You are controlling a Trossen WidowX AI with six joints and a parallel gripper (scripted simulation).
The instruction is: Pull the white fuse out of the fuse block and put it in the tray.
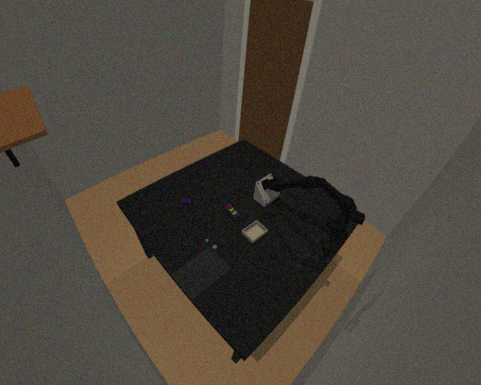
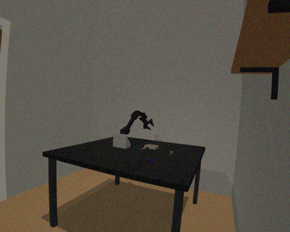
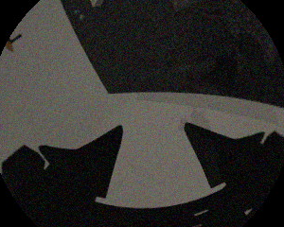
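Right now my gripper tip is 18 cm short of the beige tray, 41 cm to the left of it and 17 cm above it. From my gripper tip the other things lie so: teal piece (46 cm ahead, 54 cm to the right, 16 cm below); then purple piece (38 cm ahead, 90 cm to the right, 17 cm below).
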